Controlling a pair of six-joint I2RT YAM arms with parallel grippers.
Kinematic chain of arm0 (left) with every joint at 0, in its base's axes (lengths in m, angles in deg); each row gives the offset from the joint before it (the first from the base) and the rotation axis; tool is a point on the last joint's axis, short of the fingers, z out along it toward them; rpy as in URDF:
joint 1: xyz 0 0 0.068 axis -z
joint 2: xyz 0.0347 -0.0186 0.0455 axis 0.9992 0.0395 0
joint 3: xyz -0.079 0.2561 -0.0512 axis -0.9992 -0.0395 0
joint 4: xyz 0.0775 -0.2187 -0.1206 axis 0.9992 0.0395 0
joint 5: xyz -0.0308 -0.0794 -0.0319 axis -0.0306 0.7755 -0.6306
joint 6: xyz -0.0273 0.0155 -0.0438 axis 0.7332 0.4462 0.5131
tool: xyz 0 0 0 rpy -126.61 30.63 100.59
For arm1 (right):
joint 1: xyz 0 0 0.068 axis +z
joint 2: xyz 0.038 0.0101 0.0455 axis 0.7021 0.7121 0
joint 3: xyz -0.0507 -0.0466 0.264 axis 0.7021 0.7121 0
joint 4: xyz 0.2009 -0.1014 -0.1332 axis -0.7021 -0.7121 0
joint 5: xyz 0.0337 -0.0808 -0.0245 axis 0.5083 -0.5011 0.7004
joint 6: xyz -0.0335 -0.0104 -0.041 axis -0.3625 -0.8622 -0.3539
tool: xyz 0 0 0 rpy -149.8 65.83 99.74
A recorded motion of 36 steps. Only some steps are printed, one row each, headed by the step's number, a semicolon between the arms.
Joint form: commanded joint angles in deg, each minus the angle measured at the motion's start. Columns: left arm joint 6, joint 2, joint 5, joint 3, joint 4, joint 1; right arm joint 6, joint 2, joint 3, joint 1, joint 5, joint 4.
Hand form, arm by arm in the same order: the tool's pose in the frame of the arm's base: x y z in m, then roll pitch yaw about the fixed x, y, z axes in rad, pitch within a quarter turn. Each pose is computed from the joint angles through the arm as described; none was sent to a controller.
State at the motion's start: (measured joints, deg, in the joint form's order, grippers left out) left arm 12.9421 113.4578 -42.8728 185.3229 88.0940 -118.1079; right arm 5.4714 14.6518 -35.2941 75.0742 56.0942 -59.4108
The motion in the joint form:
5: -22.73 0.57 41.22 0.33 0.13 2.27; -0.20 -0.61 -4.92 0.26 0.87 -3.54
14: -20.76 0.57 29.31 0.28 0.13 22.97; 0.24 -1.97 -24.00 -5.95 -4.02 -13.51
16: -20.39 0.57 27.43 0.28 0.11 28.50; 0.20 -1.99 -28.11 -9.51 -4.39 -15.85
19: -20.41 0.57 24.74 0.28 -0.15 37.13; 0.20 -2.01 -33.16 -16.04 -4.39 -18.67
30: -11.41 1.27 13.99 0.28 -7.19 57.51; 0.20 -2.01 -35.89 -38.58 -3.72 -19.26
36: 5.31 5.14 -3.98 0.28 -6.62 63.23; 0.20 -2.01 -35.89 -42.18 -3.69 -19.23
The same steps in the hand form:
5: 0.2774 0.1187 0.4524 -2.3168 0.3788 -2.6373; 0.2987 0.1753 0.2368 3.1139 0.1433 3.0778
14: 0.3026 0.0187 0.4477 -2.5128 0.3608 -2.9659; 0.3228 0.1418 0.3321 3.0729 0.3400 2.9329
16: 0.3033 -0.0095 0.4471 -2.5431 0.3589 -3.0556; 0.3291 0.1205 0.3507 3.0585 0.3688 2.8643
19: 0.2994 -0.0536 0.4465 -2.5893 0.3660 3.0784; 0.3366 0.0813 0.3730 3.0329 0.4001 2.7408
30: 0.2799 -0.1569 0.4461 -2.6965 0.4237 2.8915; 0.3407 -0.0534 0.3855 2.9987 0.4231 2.3383
36: 0.2869 -0.1866 0.4227 -2.8966 0.3580 3.1141; 0.3368 -0.0747 0.3855 2.9979 0.4232 2.2754

